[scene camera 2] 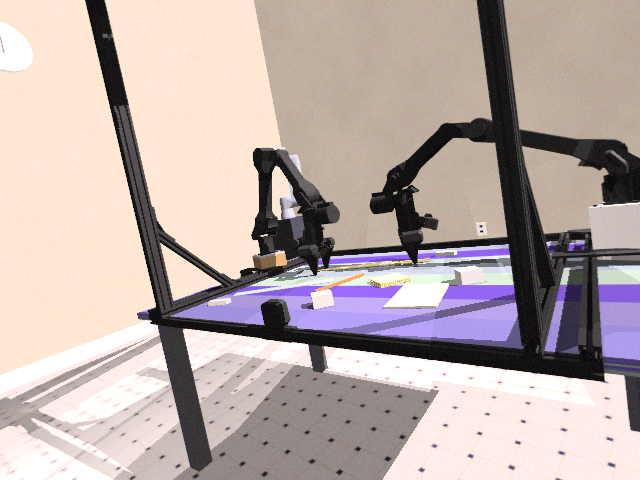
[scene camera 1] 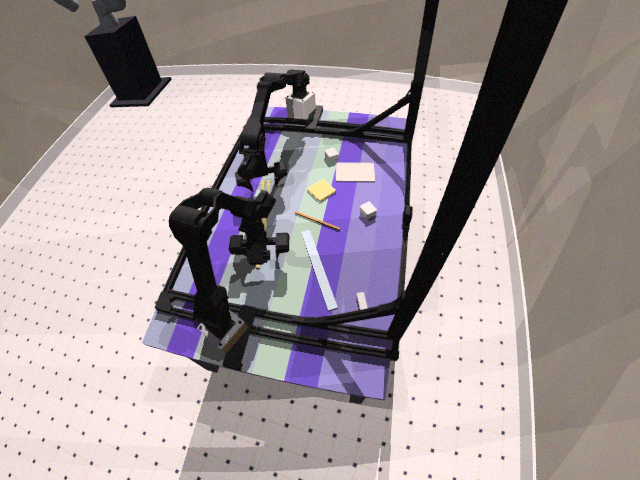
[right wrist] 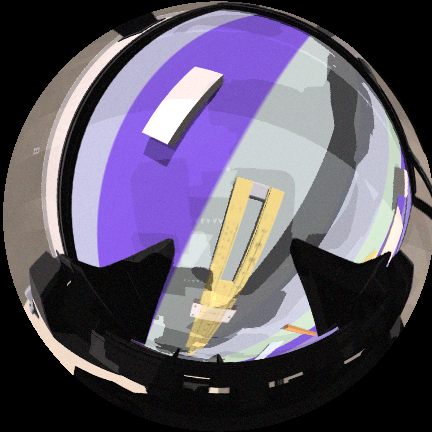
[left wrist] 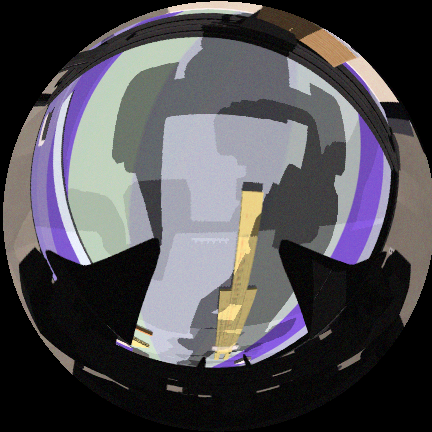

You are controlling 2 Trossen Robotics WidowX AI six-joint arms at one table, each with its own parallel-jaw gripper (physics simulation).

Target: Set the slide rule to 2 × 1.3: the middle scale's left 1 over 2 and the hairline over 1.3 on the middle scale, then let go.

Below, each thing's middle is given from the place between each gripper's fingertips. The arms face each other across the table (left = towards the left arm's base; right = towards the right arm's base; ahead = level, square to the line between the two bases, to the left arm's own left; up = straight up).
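The pale ruler (scene camera 1: 322,279) is 10 mm to the left of my left hand and 180 mm behind it. The cream card (scene camera 2: 419,296) is 250 mm behind that left hand and 430 mm to the right of it, and going by their middles it's the farthest from my left hand of the things named here. Then there's the middle slide (left wrist: 251,201), 40 mm ahead of my left hand and 110 mm to the right, while the yellow slide rule (right wrist: 242,188) is 50 mm ahead of the same hand and 150 mm to the right.
As for my right hand, the pale ruler is 300 mm to the left of it and 270 mm behind it, and the cream card is 140 mm to the right of it and 330 mm behind. The middle slide is 190 mm to the left of my right hand and 40 mm behind it. With the yellow slide rule, my right gripper is 140 mm to the right of it and 30 mm past it.
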